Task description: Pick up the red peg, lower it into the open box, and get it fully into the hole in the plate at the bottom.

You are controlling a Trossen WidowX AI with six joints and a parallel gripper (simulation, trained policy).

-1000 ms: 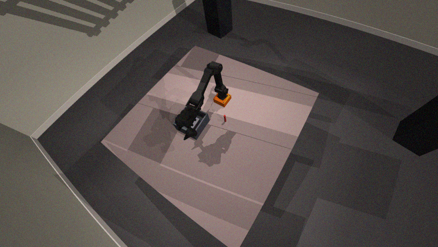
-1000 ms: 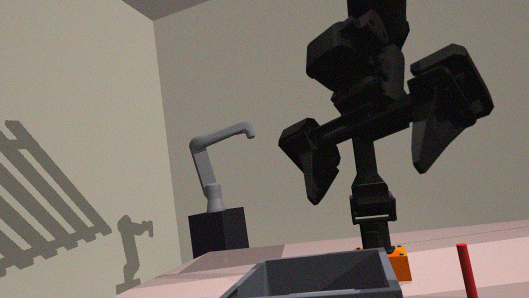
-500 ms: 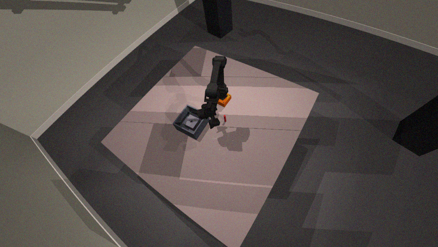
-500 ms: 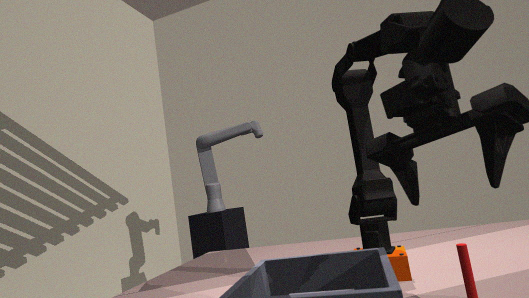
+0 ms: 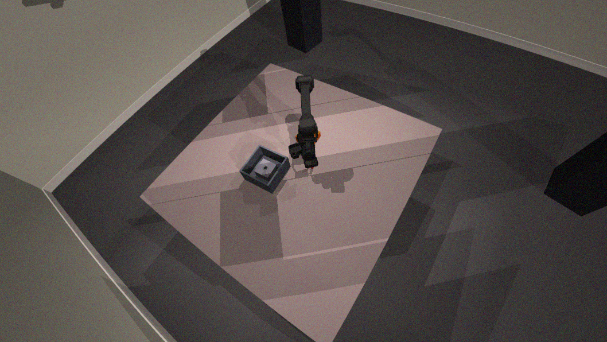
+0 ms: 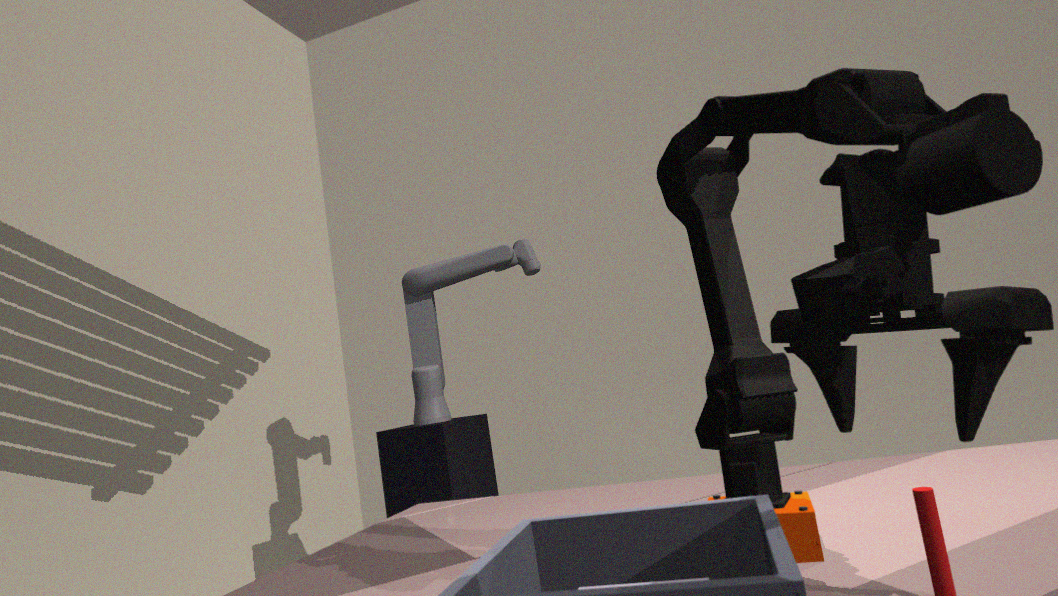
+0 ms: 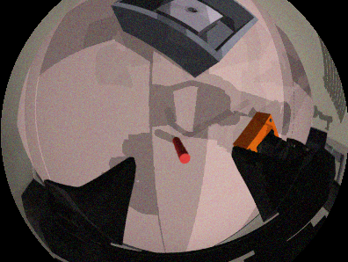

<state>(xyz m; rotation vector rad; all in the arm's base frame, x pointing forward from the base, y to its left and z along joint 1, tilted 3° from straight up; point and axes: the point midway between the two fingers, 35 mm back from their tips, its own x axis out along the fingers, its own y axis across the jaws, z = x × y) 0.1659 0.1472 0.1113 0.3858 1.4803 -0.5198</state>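
My gripper tip is now 2 cm past the red peg, 1 cm to the right of it and 8 cm above it. Also, from my gripper tip: pale plate 16 cm ahead, 17 cm to the right, 8 cm below; grey box 16 cm ahead, 17 cm to the right, 10 cm below.
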